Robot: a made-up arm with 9 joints.
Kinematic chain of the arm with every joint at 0, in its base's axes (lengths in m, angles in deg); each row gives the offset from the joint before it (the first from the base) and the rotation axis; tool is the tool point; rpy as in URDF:
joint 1: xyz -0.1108 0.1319 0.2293 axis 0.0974 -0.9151 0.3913
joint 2: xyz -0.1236 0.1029 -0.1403 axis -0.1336 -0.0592 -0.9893
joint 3: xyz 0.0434 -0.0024 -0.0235 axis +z
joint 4: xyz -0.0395 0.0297 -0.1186 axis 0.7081 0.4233 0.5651
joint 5: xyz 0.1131 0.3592 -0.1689 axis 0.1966 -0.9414 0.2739
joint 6: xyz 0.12 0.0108 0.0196 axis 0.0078 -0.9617 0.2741
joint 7: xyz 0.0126 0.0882 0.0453 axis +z
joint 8: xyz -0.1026 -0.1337 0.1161 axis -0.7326 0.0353 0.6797
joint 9: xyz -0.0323 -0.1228 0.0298 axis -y
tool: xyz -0.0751 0.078 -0.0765 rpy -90 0 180
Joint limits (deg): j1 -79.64..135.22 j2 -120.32..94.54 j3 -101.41..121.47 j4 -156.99..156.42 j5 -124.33..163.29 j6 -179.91..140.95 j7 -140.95..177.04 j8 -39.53..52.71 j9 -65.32..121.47
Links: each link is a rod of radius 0.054 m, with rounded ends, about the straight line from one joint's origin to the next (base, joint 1, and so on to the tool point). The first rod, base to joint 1, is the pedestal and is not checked.
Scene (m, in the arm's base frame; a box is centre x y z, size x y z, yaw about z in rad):
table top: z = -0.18
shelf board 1: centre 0 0.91 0 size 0.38 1.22 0.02 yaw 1.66
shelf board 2: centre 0 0.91 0.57 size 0.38 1.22 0.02 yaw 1.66
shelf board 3: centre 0 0.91 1.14 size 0.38 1.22 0.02 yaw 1.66
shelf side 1: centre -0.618 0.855 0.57 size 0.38 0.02 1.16 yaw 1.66
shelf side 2: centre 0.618 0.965 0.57 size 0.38 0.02 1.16 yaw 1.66
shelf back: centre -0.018 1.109 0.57 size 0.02 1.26 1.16 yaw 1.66
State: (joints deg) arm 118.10 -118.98 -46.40 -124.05 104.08 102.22 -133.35 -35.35 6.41
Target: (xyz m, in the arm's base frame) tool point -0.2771 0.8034 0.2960
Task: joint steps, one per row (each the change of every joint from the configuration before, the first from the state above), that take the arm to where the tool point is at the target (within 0.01 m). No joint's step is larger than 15 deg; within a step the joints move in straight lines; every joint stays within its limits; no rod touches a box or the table.
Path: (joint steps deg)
1: 1.68 -0.67 8.50 -7.22 -0.23 2.54 1.98 -2.09 5.15
2: 1.67 -0.67 8.49 -7.22 -0.24 2.54 1.97 -2.09 5.14

